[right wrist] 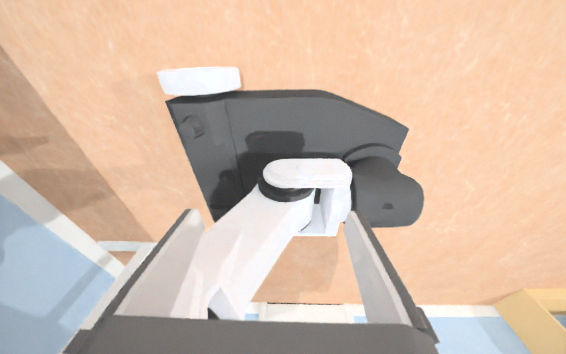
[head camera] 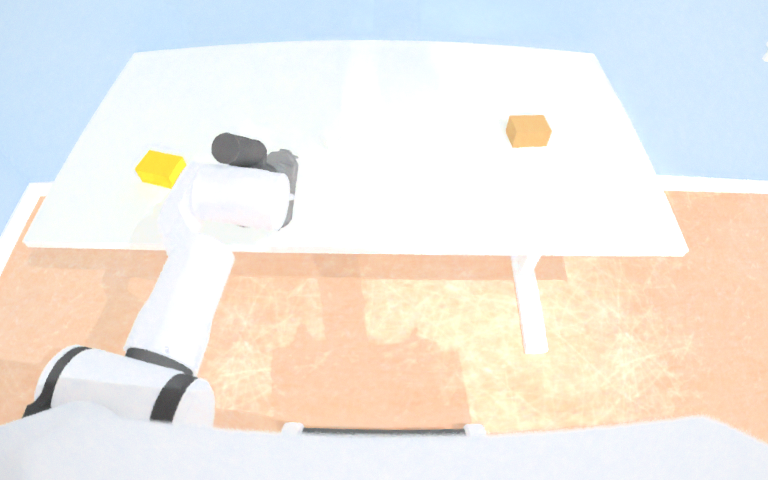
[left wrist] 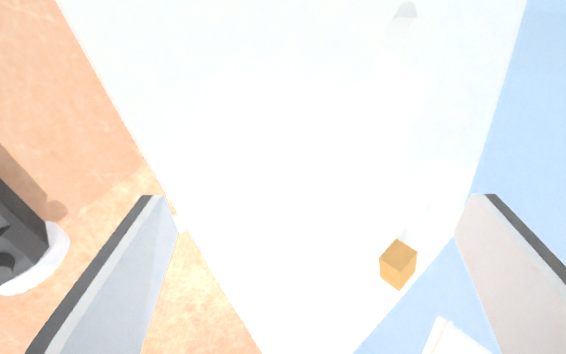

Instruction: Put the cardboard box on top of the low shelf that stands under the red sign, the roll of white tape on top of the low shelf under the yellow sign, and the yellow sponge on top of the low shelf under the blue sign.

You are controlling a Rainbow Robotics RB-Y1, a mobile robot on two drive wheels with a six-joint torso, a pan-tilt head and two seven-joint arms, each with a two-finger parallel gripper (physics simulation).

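Places are measured from the robot's base along level axes (x right, y ahead, z up), in centimetres.
Pixels of known places: left gripper, between the fingertips: (left wrist: 314,214); right gripper, between the fingertips: (right wrist: 272,219).
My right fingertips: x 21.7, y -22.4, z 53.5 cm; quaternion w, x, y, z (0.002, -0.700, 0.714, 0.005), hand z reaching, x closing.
For each thing: its middle in the pictures, then the offset to it from my right fingertips. Level surfaces: height alone.
- yellow sponge, middle of its body: (head camera: 161,169) dx -73.7, dy +74.6, dz +20.8 cm
- white table, height of its surface: dz +18.5 cm
- brown cardboard box, middle of its body: (left wrist: 397,265) (head camera: 528,131) dx +12.5, dy +87.3, dz +21.0 cm
- faint rounded shape, middle of its body: (left wrist: 404,42) (head camera: 332,138) dx -34.3, dy +84.5, dz +19.7 cm
The yellow sponge (head camera: 160,168) lies on the white table (head camera: 424,215) (left wrist: 300,150) at the left of the head view, beside my left forearm. The brown cardboard box (head camera: 528,131) (left wrist: 398,264) stands near the table's right end in the head view. A faint rounded shape (left wrist: 407,11) at the top of the left wrist view may be the white tape; glare washes it out in the head view. My left gripper (left wrist: 314,214) is open and empty above the table, its fingers hidden in the head view. My right gripper (right wrist: 272,219) is open and empty beside my base. Signs and shelves do not show.
My left arm (head camera: 181,300) reaches over the table's front edge. A table leg (head camera: 530,311) stands below that edge. My dark wheeled base (right wrist: 300,115) shows in the right wrist view. A tan piece of furniture (right wrist: 532,320) stands at that view's lower right. A blue wall (head camera: 339,19) lies behind the table.
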